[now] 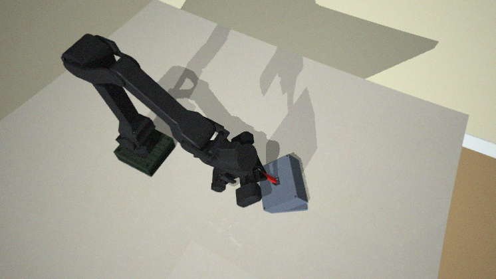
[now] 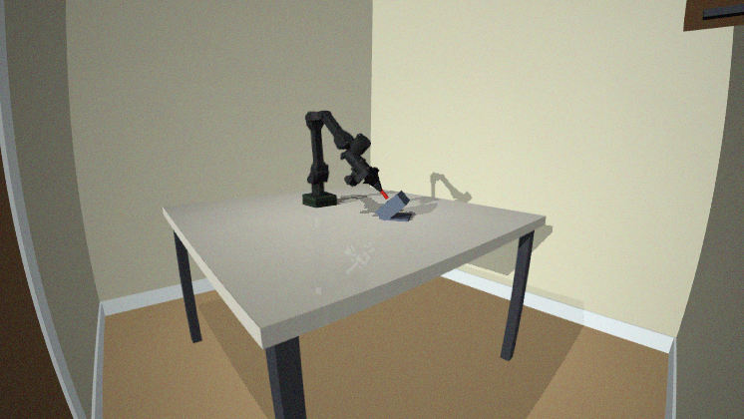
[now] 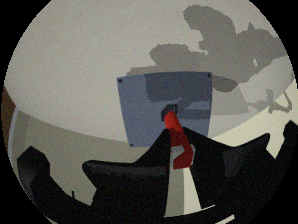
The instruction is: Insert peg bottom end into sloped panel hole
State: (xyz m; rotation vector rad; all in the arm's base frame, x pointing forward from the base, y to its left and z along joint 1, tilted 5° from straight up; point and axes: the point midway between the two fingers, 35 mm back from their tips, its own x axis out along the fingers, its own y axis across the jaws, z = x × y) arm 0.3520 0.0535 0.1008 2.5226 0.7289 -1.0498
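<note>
The sloped panel is 40 mm ahead of my gripper tip, 30 mm to the left of it and 60 mm below it. Round my gripper tip: red peg (10 mm behind, 10 mm to the right, 10 mm above).
</note>
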